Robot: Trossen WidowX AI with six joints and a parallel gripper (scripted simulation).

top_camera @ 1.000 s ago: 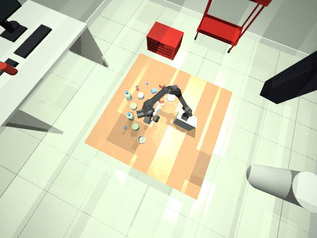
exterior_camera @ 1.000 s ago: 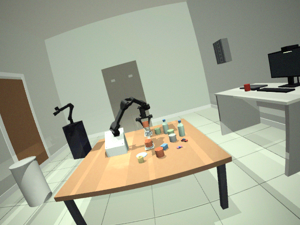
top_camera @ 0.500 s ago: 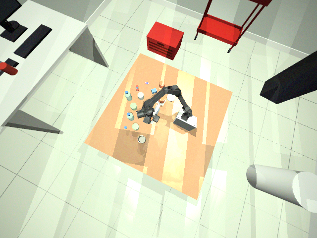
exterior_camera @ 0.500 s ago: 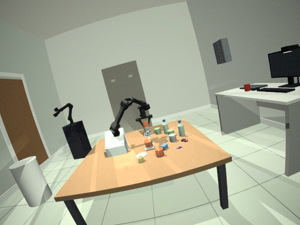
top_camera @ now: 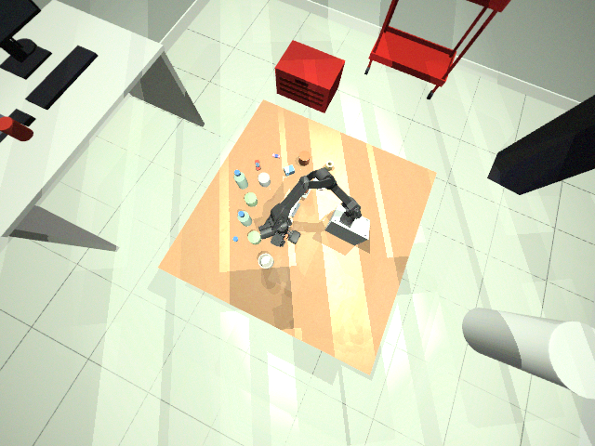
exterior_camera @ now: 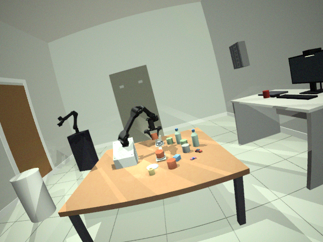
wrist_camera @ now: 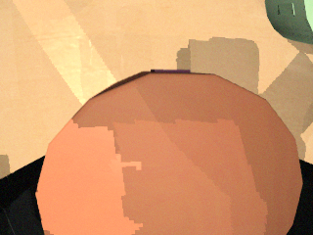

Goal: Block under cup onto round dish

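My gripper tip is 70 mm to the left of the grey block, 50 mm above it and 40 mm short of it. From my gripper tip the other things lie so: grey cylinder: 290 mm ahead, 230 mm to the right, 100 mm below; then blue block: 390 mm to the right, 200 mm ahead, 120 mm below; then balance beam: 190 mm to the right, 100 mm below, 50 mm ahead.
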